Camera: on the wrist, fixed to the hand. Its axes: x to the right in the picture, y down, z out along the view.
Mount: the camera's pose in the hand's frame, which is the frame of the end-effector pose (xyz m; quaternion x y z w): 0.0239 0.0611 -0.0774 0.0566 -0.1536 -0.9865 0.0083
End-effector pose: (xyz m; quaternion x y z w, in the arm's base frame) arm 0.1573 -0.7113 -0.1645 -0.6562 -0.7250 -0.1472 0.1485
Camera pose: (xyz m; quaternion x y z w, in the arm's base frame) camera 0.2176 -0.7154 -0.0830 -0.6956 0.6845 0.0059 0.2182
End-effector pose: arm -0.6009 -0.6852 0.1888 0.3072 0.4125 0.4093 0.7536
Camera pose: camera -0.6829 -0.6256 0.1924 -0.2989 0.2139 -0.8106 0.4560
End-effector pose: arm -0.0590 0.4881 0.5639 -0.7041 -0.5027 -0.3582 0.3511
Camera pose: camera -0.0064 0.4177 0.6146 -0.4549 0.7729 0.2127 0.3878
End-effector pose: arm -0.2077 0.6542 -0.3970 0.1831 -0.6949 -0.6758 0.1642
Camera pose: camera -0.1939 0.5760 -0.3339 -0.5925 -0.1114 0.1564 0.7824
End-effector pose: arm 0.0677 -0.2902 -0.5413 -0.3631 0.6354 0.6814 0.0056
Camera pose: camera 0.0592 -0.3801 -0.4951 -0.5249 -0.3152 0.0199 0.7904
